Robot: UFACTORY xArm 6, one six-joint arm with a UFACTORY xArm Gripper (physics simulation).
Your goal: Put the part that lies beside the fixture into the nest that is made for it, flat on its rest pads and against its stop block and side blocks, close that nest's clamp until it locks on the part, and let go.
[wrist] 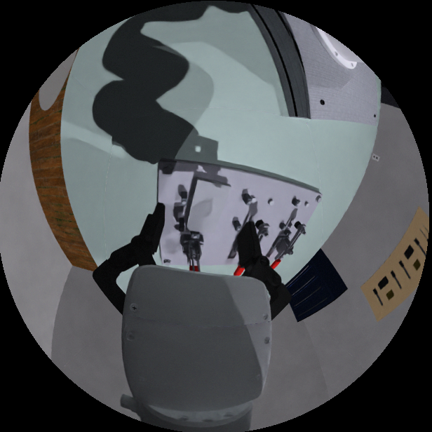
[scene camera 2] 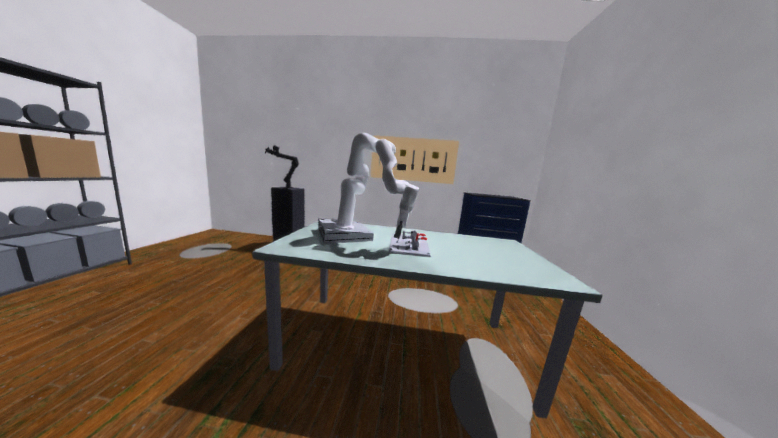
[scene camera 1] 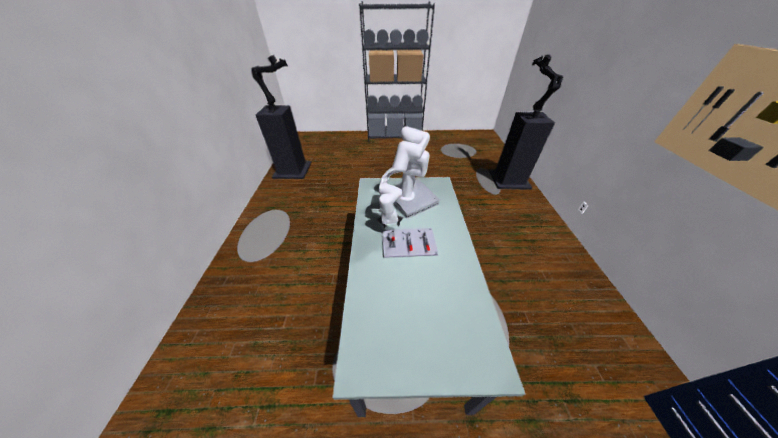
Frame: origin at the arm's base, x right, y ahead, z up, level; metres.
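Seen in the pictures: gripper, fingertip midpoint: (scene camera 2: 397, 234) (scene camera 1: 391, 225); arm's base, link origin: (scene camera 2: 344, 226) (scene camera 1: 406, 194).
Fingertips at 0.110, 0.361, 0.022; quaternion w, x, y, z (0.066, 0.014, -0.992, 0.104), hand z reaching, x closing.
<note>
Offsets run from my fingertips to a thing's top centre, as dx, dy, dz. "spot": to the spot under its first point. Level surfaces: height alone.
The fixture @(-0.119, +0.070, -0.077) (scene camera 1: 400, 252) (scene camera 2: 410, 252) (wrist: 218, 255) is a pale plate with three nests and three clamps. In the wrist view, what looks like a pale flat part (wrist: 211, 196) with a dark left edge lies in the leftmost nest. Its pads and exact contact with the blocks cannot be made out. The nest's clamp (wrist: 191, 243) is at its lower end; its red handle @(-0.012, +0.115, +0.014) (scene camera 1: 393, 238) (wrist: 194, 268) stands differently from the other two in scene camera 1. Whether it is locked is unclear. My gripper (wrist: 204, 221) is open and empty, its fingers on either side above this nest.
Two other clamps with red handles @(spot: -0.122, +0.163, -0.039) (scene camera 1: 410, 248) @(spot: -0.230, +0.157, -0.043) (scene camera 1: 427, 248) stand to the right on the fixture. The arm's base plate (scene camera 1: 419, 203) (scene camera 2: 346, 234) (wrist: 340, 95) is behind the fixture on the pale green table @(dz -0.093) (scene camera 1: 416, 321) (scene camera 2: 473, 263).
</note>
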